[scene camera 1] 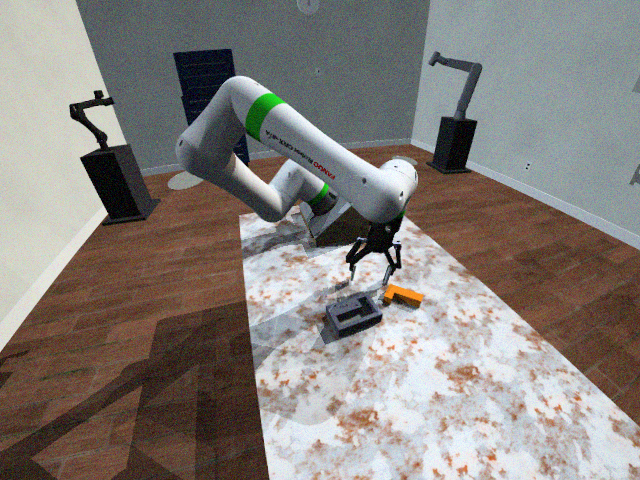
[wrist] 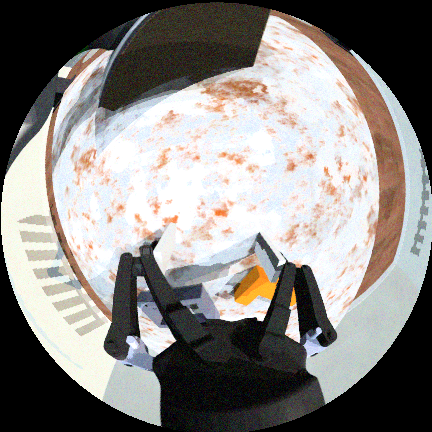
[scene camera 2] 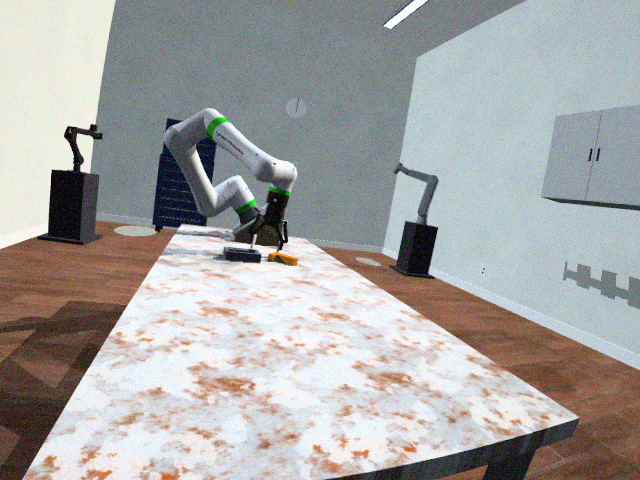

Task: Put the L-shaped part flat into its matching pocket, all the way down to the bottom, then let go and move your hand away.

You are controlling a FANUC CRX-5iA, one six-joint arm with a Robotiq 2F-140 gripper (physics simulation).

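Places are measured from the arm's base along level axes (x left, y back, z up), in centimetres.
Pixels of known places: gripper, fingertip midpoint: (scene camera 1: 368, 279) (wrist: 216, 237) (scene camera 2: 263, 253); arm's base, link origin: (scene camera 1: 326, 201) (scene camera 2: 252, 217).
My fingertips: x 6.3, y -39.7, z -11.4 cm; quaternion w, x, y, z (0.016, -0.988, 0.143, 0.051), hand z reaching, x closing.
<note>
For each thing: its middle in the pictures, then the offset to it from my fingertips. Level surfaces: height alone.
- orange L-shaped part, body centre: (wrist: 270, 293) (scene camera 1: 403, 298) (scene camera 2: 282, 259) dx +7.3, dy -11.5, dz +0.9 cm
- block, body centre: (wrist: 176, 309) (scene camera 1: 353, 313) (scene camera 2: 241, 254) dx -9.7, dy -13.8, dz +1.2 cm
- rust-mottled table, surface height: dz -0.6 cm
The orange L-shaped part (scene camera 1: 405, 296) (scene camera 2: 282, 258) (wrist: 258, 290) lies on the table, outside the pocket, to the right of the dark grey block. The block (scene camera 1: 357, 325) (scene camera 2: 242, 256) (wrist: 209, 301) has a recessed pocket in its top, seen in scene camera 1; my gripper partly hides the block in the wrist view. My gripper (scene camera 1: 369, 281) (scene camera 2: 266, 248) (wrist: 216, 237) points down above the table, behind the block and the part in scene camera 1. Its fingers stand wide apart with nothing between them. The right finger is near the orange part, which lies outside the gap.
The white and rust-mottled table (scene camera 1: 454, 403) (scene camera 2: 310, 372) carries all of this. A dark brown slanted block (scene camera 1: 338, 229) (wrist: 185, 55) stands near the arm's base. Two other arms on black pedestals (scene camera 1: 454, 144) (scene camera 1: 116, 178) stand on the floor away from the table.
</note>
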